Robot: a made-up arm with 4 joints. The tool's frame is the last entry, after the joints. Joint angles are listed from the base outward. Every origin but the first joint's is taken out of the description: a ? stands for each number. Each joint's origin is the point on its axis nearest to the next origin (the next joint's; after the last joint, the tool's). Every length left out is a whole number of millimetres.
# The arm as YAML. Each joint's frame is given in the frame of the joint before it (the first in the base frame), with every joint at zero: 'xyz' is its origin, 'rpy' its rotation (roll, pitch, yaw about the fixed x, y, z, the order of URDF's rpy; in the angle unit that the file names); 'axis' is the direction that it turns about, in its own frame. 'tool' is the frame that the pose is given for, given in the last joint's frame.
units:
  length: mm
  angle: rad
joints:
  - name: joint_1
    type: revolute
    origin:
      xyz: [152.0, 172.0, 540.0]
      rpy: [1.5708, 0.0, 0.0]
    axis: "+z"
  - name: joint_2
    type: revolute
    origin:
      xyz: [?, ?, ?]
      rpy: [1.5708, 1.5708, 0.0]
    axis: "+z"
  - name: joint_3
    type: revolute
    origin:
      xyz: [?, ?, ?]
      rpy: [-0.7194, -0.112, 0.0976]
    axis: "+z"
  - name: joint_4
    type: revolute
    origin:
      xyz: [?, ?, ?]
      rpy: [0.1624, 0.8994, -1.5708]
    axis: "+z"
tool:
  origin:
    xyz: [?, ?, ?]
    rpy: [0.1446, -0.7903, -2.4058]
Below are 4 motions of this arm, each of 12 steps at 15 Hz.
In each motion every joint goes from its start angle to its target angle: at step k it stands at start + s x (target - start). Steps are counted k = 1, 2, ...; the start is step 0. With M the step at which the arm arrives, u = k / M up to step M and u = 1 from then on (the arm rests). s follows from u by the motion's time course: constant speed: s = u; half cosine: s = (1 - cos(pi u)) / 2; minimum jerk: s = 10 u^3 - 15 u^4 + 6 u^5.
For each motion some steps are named. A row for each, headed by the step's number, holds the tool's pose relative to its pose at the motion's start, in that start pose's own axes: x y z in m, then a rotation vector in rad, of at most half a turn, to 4 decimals.
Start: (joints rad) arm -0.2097 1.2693 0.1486 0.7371
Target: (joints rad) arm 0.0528 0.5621 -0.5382 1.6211
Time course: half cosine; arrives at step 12
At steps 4, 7, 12:
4: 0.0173 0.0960 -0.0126 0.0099 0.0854 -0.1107
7: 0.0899 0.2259 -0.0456 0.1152 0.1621 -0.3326
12: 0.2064 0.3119 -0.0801 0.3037 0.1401 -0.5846

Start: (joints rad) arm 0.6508 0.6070 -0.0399 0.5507
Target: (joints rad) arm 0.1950 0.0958 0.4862 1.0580
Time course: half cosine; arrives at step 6
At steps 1, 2, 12:
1: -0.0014 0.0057 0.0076 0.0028 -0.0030 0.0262
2: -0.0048 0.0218 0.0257 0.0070 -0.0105 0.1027
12: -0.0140 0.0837 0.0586 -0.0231 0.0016 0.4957

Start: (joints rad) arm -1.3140 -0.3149 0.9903 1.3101
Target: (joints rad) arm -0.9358 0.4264 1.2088 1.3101
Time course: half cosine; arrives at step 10
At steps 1, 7, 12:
1: -0.0039 -0.0029 0.0018 0.0148 -0.0167 0.0092
7: -0.1273 -0.1087 -0.0337 0.3964 -0.6011 0.3327
12: -0.1510 -0.1379 -0.0710 0.4700 -0.7713 0.4323

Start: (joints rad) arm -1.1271 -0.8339 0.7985 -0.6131
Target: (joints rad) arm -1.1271 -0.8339 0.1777 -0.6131
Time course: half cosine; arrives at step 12
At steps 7, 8, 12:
7: 0.0054 0.0035 0.0556 -0.3807 0.0819 0.0321
8: 0.0070 0.0066 0.0658 -0.4536 0.0976 0.0382
12: 0.0106 0.0154 0.0860 -0.6049 0.1302 0.0510

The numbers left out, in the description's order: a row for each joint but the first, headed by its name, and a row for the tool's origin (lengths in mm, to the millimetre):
joint_2: 31.0 138.0 0.0
joint_3: 239.0 34.0 0.0
joint_4: 178.0 17.0 0.0
tool: 8.0 -41.0 0.0

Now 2 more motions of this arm.
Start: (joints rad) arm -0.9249 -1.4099 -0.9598 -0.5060
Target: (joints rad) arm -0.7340 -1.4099 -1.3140 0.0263
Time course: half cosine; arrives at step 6
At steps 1, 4, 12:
1: 0.0012 -0.0026 0.0051 -0.0057 0.0088 0.0354
4: 0.0135 -0.0204 0.0574 -0.0624 0.1441 0.3717
12: 0.0180 -0.0232 0.0761 -0.0823 0.2129 0.4806

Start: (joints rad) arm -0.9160 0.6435 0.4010 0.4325
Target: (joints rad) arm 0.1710 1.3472 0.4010 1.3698
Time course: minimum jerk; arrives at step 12
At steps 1, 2, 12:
1: -0.0009 -0.0003 -0.0017 0.0086 -0.0034 0.0024
2: -0.0062 -0.0022 -0.0122 0.0596 -0.0246 0.0173
12: 0.0149 0.0759 -0.4606 0.9874 -1.1549 0.9369

